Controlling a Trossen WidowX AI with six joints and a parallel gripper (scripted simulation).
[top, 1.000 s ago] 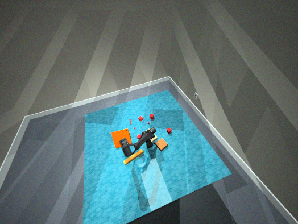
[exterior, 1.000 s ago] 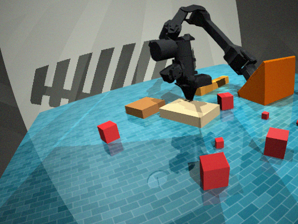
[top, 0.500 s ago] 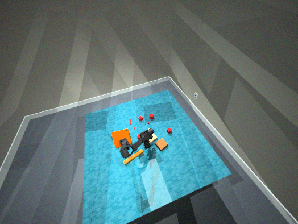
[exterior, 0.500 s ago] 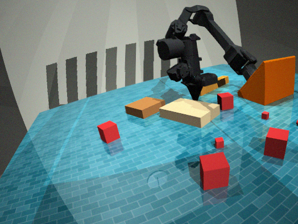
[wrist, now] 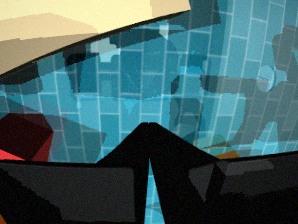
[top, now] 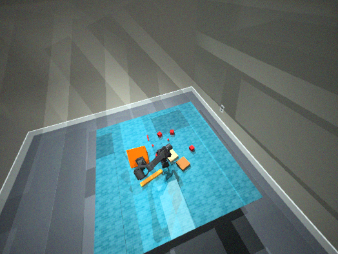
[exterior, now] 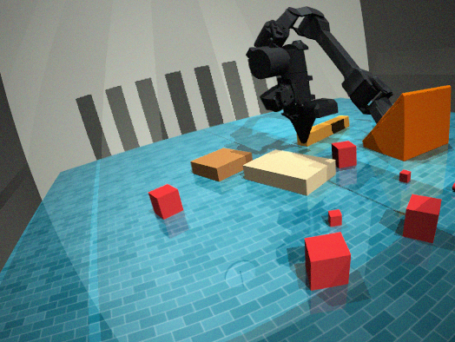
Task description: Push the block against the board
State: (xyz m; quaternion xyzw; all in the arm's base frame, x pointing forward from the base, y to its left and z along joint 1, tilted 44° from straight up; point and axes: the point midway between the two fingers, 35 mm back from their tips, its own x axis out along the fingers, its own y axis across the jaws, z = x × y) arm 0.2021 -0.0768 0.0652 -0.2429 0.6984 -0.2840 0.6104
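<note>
The pale tan flat board is 90 mm ahead of my gripper tip, 70 mm to the left of it and 20 mm below it. The rest, counted from my gripper tip: flat brown square block: 170 mm ahead, 80 mm to the right, 20 mm below; long narrow orange board: 150 mm behind, 90 mm to the right, 20 mm below.
</note>
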